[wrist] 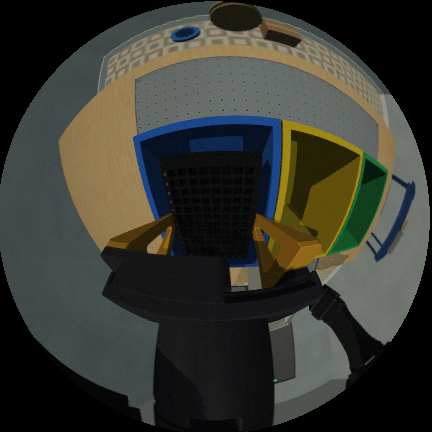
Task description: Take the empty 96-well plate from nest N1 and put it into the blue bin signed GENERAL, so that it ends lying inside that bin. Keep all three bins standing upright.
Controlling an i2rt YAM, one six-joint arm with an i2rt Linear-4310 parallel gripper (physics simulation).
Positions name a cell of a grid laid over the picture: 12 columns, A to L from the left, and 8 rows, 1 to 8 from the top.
In view: the gripper (F5), a black 96-well plate (F4), a green bin (K4) and a blue bin (H3).
